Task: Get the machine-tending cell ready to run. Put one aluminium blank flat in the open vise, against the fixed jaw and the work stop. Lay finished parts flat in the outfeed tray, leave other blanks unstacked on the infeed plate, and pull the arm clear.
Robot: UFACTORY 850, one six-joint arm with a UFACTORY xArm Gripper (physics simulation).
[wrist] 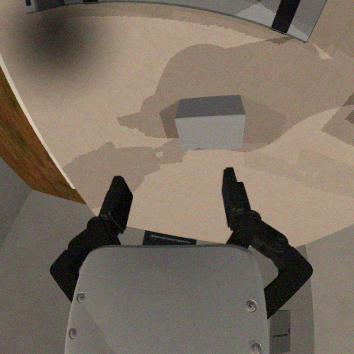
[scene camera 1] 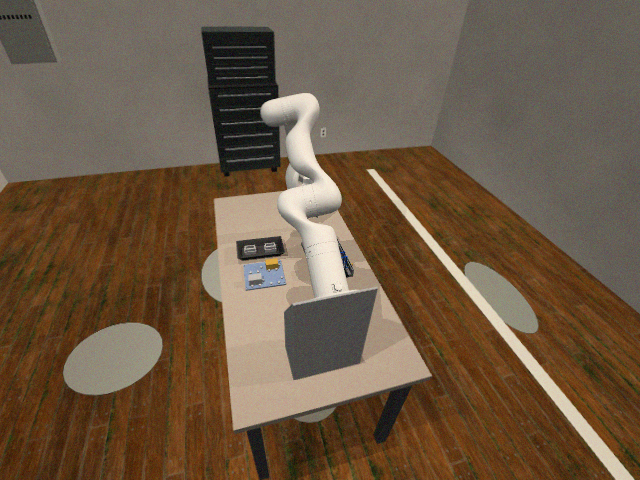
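My gripper is open and empty in the wrist view; the arm hides it in the scene view. A grey block, like an aluminium blank, lies on the table ahead of and apart from the fingertips. The infeed plate is blue with small pegs. A grey blank and an orange block sit apart on it. The black outfeed tray holds two finished parts side by side. The blue and black vise is mostly hidden behind the arm, so its jaws and stop cannot be seen.
A grey upright panel stands at the near end of the table. The white arm reaches over the table to its far end. A grey metal body with black strips crosses the top of the wrist view. A dark drawer cabinet stands by the wall.
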